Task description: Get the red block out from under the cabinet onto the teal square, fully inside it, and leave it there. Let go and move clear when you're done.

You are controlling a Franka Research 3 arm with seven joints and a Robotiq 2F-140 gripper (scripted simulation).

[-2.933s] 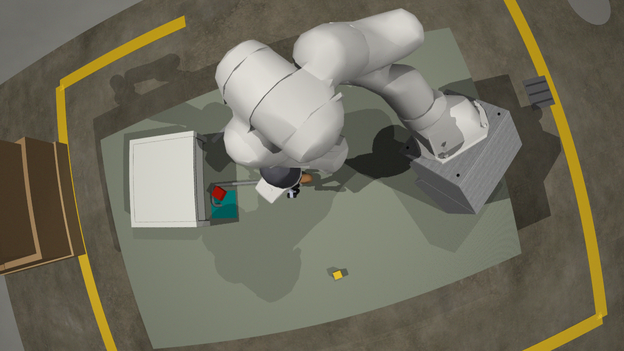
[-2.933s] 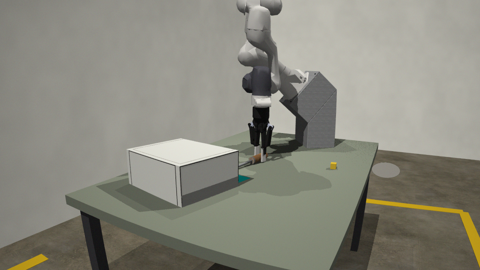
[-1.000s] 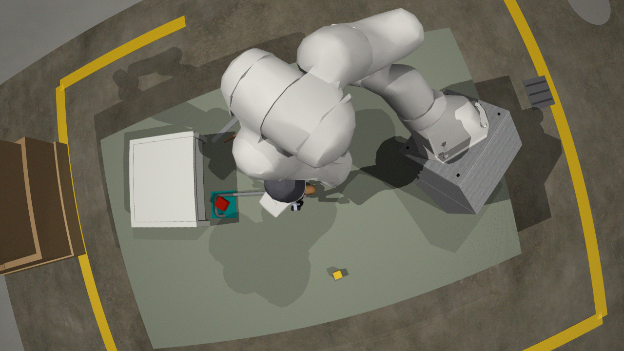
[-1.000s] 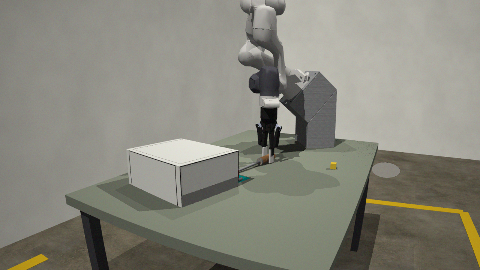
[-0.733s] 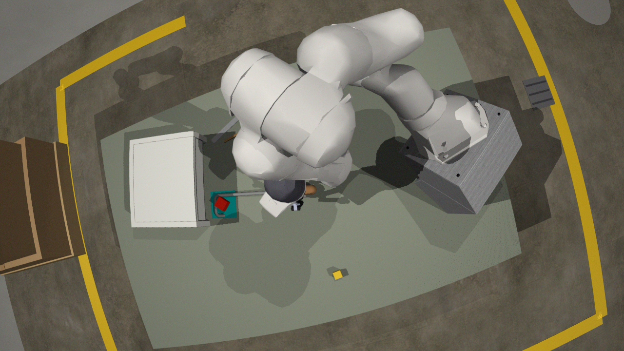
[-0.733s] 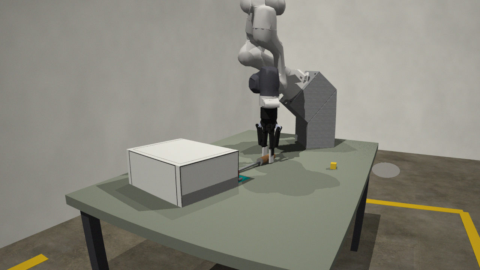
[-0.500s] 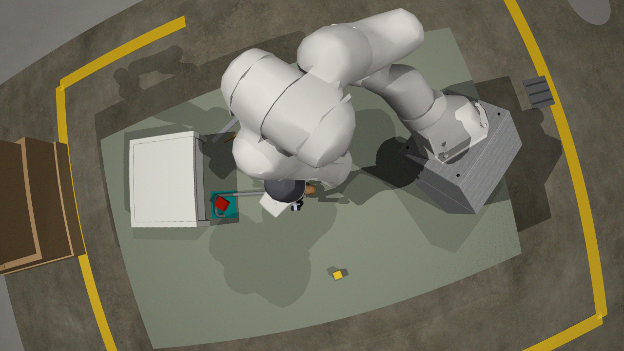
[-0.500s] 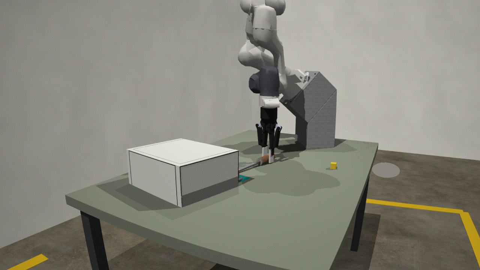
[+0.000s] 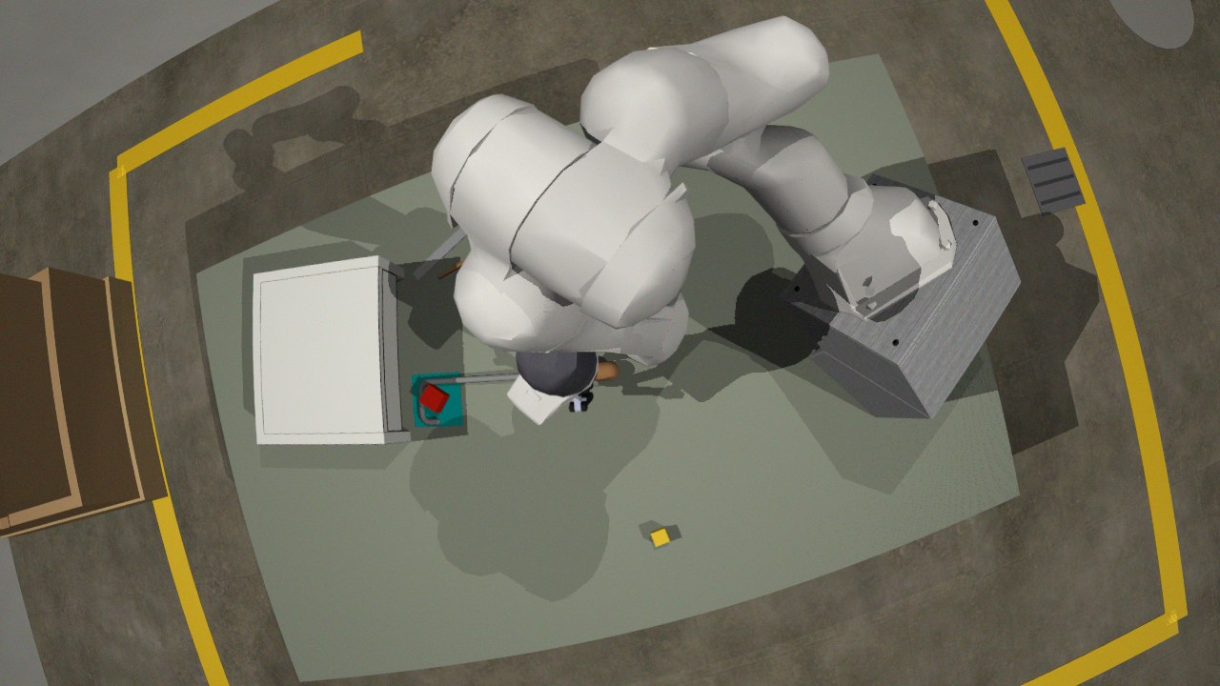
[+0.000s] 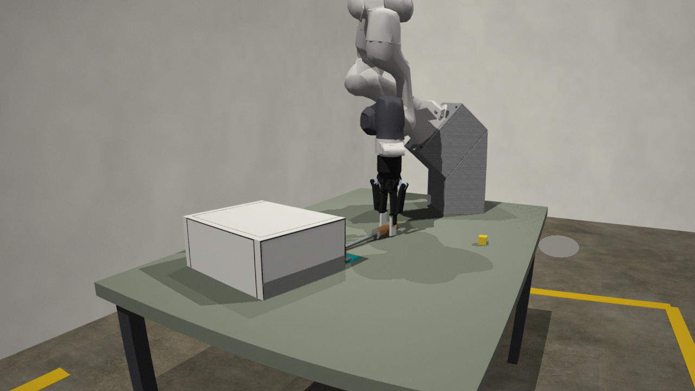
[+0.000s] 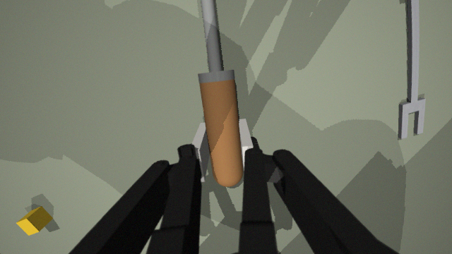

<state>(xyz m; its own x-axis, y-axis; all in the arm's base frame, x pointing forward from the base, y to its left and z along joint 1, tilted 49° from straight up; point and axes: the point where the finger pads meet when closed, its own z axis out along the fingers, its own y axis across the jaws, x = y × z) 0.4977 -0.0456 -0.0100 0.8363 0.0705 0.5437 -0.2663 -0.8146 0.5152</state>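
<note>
Now: hand 14 cm short of the grey hook tool, 2 cm above it and 1 cm to the left of it. From my hand the other things lie so: grey fork-ended tool 21 cm to the right, 3 cm below; wooden stick 26 cm to the right, 11 cm ahead, 3 cm below; teal square 27 cm ahead, 5 cm to the right, 4 cm below.
</note>
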